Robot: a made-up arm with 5 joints.
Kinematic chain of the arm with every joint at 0, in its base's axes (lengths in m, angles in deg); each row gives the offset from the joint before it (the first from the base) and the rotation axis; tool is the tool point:
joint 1: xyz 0 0 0.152 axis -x
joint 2: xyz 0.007 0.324 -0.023 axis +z
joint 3: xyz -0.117 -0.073 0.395 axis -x
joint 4: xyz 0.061 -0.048 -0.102 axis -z
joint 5: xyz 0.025 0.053 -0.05 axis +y
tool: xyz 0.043 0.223 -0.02
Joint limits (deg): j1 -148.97..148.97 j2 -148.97..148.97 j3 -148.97..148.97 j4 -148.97..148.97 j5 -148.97..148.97
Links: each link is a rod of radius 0.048 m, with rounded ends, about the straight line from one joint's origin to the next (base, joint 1, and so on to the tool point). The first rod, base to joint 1, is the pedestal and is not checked.
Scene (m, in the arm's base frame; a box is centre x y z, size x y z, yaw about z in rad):
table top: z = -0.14
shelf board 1: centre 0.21 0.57 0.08 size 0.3 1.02 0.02 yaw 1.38
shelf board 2: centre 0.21 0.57 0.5 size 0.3 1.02 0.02 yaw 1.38
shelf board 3: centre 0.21 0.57 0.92 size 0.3 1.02 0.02 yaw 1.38
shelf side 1: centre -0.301 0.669 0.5 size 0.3 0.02 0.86 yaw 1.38
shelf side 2: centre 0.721 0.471 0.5 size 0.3 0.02 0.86 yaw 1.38
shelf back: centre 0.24 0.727 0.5 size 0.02 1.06 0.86 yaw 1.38
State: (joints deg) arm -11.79 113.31 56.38 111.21 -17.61
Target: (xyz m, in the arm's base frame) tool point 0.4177 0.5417 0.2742
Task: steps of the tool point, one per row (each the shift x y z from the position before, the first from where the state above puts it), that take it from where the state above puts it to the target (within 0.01 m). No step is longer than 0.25 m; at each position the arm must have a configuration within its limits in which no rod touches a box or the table.
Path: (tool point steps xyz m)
1: 0.1092 -0.1248 -0.0288
2: 0.0606 -0.1513 -0.0635
3: -0.0017 -0.1500 -0.0926
4: -0.0640 -0.1195 -0.1069
5: -0.1123 -0.0664 -0.1003
6: -0.1352 -0.0042 -0.0725
7: -0.1272 0.0518 -0.0296
8: 0.1080 -0.0256 0.0302
9: 0.1185 0.0268 0.0581
10: 0.1101 0.0915 0.0570
11: 0.0831 0.1491 0.0238
12: 0.0416 0.1814 -0.0335
13: -0.0079 0.1775 -0.0982

